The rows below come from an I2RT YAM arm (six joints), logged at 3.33 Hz.
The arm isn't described. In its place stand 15 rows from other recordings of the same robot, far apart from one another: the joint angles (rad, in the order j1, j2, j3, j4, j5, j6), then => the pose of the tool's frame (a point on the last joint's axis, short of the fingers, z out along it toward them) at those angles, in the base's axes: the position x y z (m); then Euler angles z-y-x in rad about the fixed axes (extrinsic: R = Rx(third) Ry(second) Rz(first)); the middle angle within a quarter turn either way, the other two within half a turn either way.
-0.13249, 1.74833, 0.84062, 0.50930, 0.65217, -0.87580 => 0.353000, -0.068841, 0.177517, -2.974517, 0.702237, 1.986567
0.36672, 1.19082, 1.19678, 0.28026, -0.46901, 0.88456 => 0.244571, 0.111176, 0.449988, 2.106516, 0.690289, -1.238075
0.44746, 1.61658, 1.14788, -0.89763, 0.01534, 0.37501 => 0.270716, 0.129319, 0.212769, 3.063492, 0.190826, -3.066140
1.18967, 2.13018, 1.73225, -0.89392, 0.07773, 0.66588 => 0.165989, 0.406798, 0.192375, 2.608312, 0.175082, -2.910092
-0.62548, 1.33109, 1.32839, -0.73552, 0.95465, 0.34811 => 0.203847, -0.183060, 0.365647, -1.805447, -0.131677, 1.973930
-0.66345, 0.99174, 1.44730, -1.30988, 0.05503, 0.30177 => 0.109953, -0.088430, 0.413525, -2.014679, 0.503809, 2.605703
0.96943, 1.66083, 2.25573, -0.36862, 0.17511, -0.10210 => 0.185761, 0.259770, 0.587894, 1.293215, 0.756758, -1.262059
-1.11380, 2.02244, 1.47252, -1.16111, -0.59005, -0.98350 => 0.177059, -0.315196, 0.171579, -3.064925, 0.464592, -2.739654
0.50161, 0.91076, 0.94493, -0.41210, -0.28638, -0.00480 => 0.171800, 0.105684, 0.350482, 2.003644, 0.702222, -2.052928
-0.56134, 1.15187, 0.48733, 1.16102, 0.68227, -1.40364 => 0.184308, -0.142413, 0.299223, -2.545839, 0.244480, 1.179882
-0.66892, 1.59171, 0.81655, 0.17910, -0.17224, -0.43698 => 0.264847, -0.201583, 0.187612, -2.730188, 0.841868, 2.550553
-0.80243, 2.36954, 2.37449, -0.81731, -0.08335, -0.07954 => 0.369867, -0.378421, 0.279411, -2.290912, 0.565916, 2.600217
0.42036, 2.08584, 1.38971, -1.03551, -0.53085, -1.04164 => 0.321069, 0.163261, 0.128837, 1.800819, -0.339153, -2.696718
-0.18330, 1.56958, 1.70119, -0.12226, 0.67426, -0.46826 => 0.346466, -0.086832, 0.470085, -2.026900, 0.713192, 1.561139
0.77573, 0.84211, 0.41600, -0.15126, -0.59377, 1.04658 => 0.113717, 0.139439, 0.207332, 3.019956, 0.104212, -2.043017
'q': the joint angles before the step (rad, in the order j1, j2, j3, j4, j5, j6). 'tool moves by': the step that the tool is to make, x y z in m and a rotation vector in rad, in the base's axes. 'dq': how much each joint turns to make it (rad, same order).
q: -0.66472, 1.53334, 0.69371, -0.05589, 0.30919, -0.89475
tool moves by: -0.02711, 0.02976, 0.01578, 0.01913, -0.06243, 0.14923
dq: 0.00876, -0.22355, -0.12360, -0.04424, -0.13162, -0.07477
